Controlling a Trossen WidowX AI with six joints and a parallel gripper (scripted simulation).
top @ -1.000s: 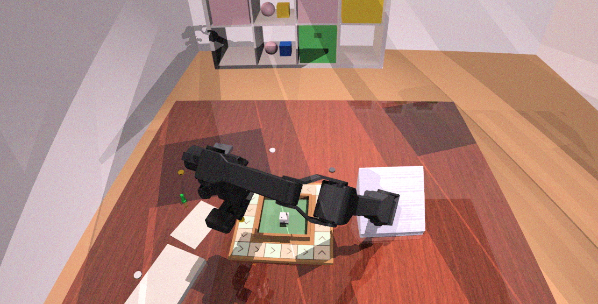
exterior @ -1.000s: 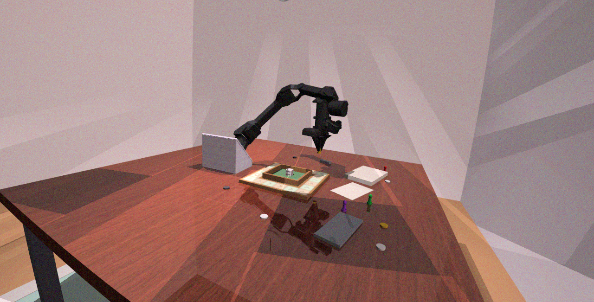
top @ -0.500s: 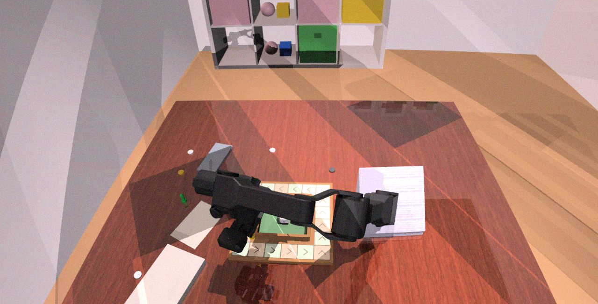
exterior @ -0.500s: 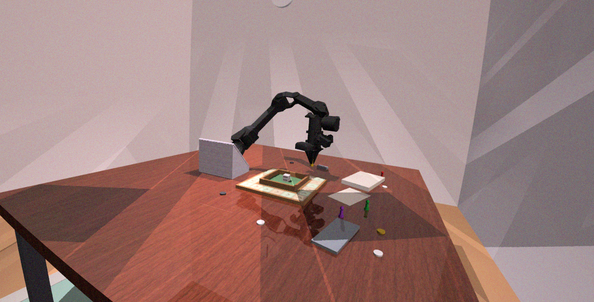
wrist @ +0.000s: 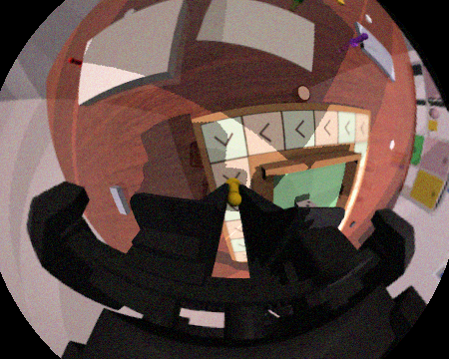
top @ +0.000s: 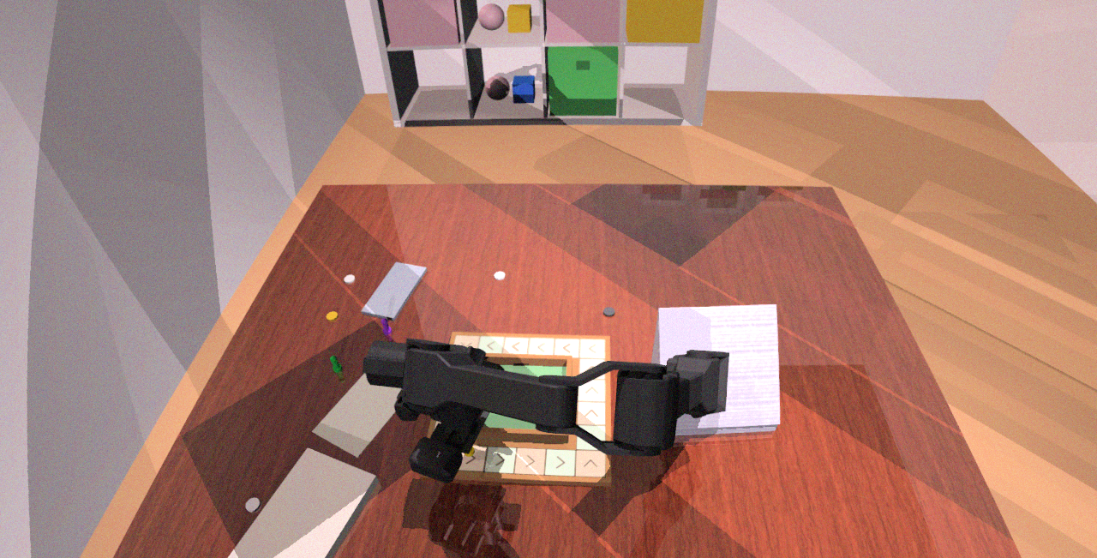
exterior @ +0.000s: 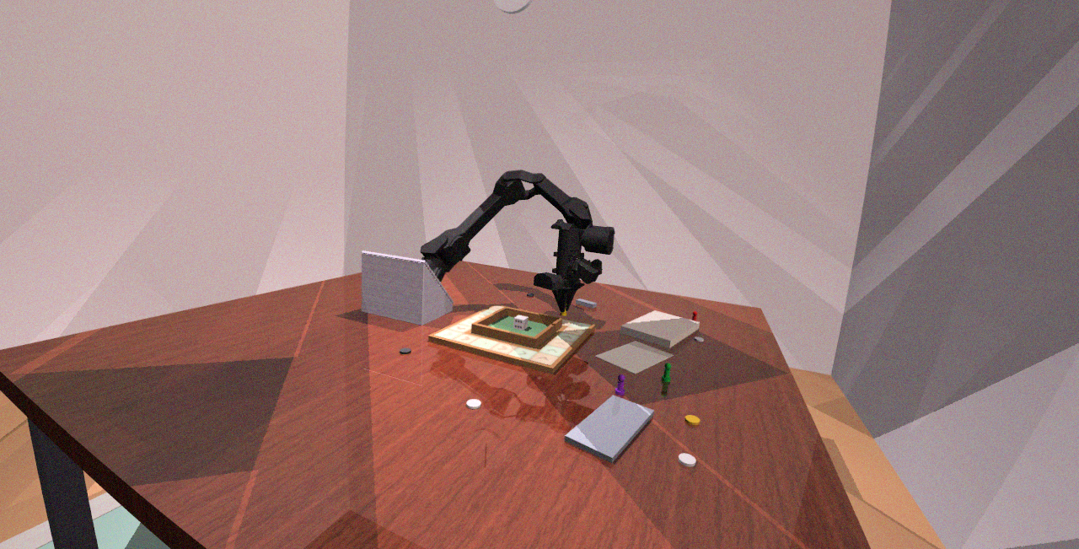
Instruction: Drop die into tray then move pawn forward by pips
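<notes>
The yellow pawn lies 10 mm above my gripper tip. From my gripper tip the other things lie so: green pawn 250 mm ahead, 190 mm to the right, 30 mm below; white die 80 mm behind, 90 mm to the right, 10 mm below; green tray 80 mm behind, 110 mm to the right, 30 mm below.
</notes>
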